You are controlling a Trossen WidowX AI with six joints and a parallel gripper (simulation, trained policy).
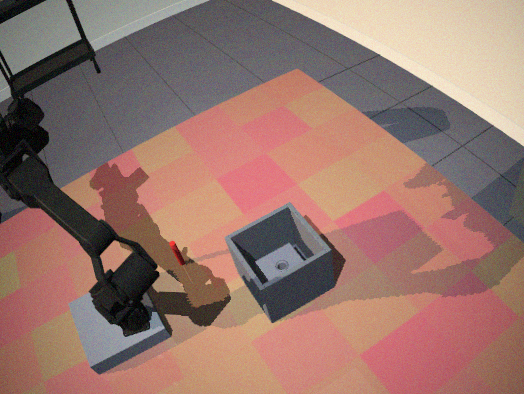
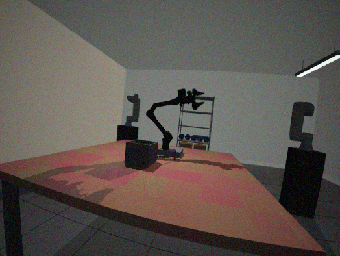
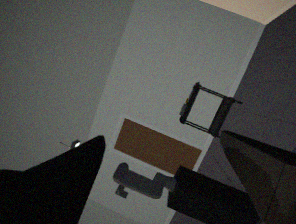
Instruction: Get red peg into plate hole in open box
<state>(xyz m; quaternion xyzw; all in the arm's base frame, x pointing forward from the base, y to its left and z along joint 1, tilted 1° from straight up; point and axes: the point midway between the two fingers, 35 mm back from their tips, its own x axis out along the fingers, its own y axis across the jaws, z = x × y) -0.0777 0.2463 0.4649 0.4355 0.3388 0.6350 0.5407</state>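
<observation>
The red peg is 210 mm ahead of my gripper tip, 130 mm to the right of it and 480 mm below it. Also, from my gripper tip: plate: 420 mm ahead, 290 mm to the right, 470 mm below.
</observation>
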